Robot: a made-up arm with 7 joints. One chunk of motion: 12 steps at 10 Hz.
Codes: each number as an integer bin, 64 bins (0 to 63) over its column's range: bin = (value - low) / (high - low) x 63, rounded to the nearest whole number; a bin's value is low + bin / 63 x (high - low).
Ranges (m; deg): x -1.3..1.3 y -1.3..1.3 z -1.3..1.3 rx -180..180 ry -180..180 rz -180..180
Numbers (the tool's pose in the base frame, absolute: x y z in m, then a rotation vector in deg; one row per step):
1: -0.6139 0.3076 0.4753 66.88 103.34 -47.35
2: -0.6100 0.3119 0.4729 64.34 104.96 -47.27
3: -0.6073 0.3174 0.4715 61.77 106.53 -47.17
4: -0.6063 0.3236 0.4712 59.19 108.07 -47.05
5: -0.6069 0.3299 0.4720 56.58 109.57 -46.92
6: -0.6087 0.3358 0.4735 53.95 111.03 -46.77
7: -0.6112 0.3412 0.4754 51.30 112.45 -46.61
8: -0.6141 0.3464 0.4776 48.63 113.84 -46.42
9: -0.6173 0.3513 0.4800 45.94 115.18 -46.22
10: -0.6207 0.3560 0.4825 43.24 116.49 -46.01
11: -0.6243 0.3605 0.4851 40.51 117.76 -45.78
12: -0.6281 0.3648 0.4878 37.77 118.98 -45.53
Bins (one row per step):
1: 17 39 43 43 50 23
2: 17 39 43 43 50 23
3: 17 39 43 42 50 23
4: 17 39 43 42 50 23
5: 17 39 43 41 51 23
6: 17 40 43 41 51 23
7: 17 40 43 40 51 23
8: 17 40 43 40 51 23
9: 17 40 43 40 52 23
10: 16 40 43 39 52 23
11: 16 40 43 39 52 23
12: 16 40 43 38 52 24

